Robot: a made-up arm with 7 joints. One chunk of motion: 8 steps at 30 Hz.
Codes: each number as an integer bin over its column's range. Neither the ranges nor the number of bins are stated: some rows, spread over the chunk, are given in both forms.
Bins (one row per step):
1: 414 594 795 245 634 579
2: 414 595 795 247 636 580
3: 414 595 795 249 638 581
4: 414 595 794 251 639 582
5: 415 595 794 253 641 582
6: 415 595 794 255 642 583
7: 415 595 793 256 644 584
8: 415 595 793 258 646 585
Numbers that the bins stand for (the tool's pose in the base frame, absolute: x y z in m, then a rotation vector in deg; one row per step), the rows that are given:
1: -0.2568 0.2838 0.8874 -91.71 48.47 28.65
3: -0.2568 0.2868 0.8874 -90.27 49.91 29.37
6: -0.2538 0.2868 0.8844 -88.11 51.35 30.09
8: -0.2538 0.2868 0.8814 -87.03 52.79 30.81
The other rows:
2: -0.2568 0.2868 0.8874 -90.99 49.19 29.01
4: -0.2568 0.2868 0.8844 -89.55 50.27 29.73
5: -0.2538 0.2868 0.8844 -88.83 50.99 29.73
7: -0.2538 0.2868 0.8814 -87.75 52.07 30.45

